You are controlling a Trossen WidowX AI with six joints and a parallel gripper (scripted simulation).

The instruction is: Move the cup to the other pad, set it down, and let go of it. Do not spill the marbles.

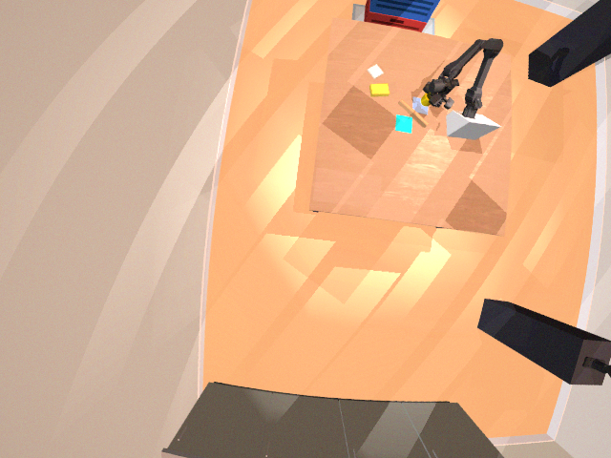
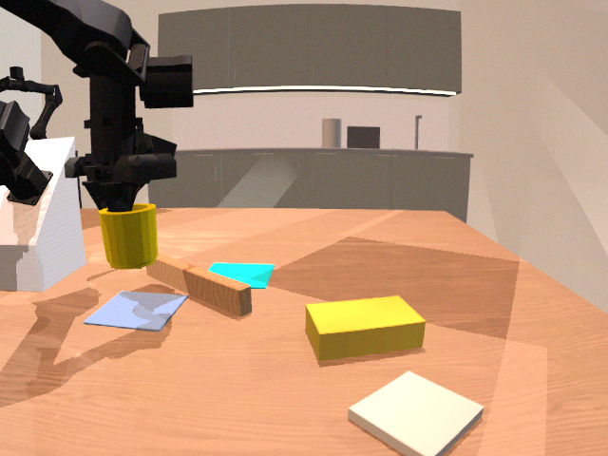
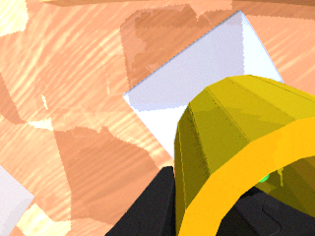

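The cyan pad is 12 cm ahead of my gripper tip, 13 cm to the left of it and 10 cm below it. The rest, counted from my gripper tip: yellow cup (2 cm ahead, 1 cm to the right); wooden bar (7 cm ahead, 5 cm to the left, 8 cm below); yellow block (31 cm ahead, 5 cm to the right, 8 cm below).
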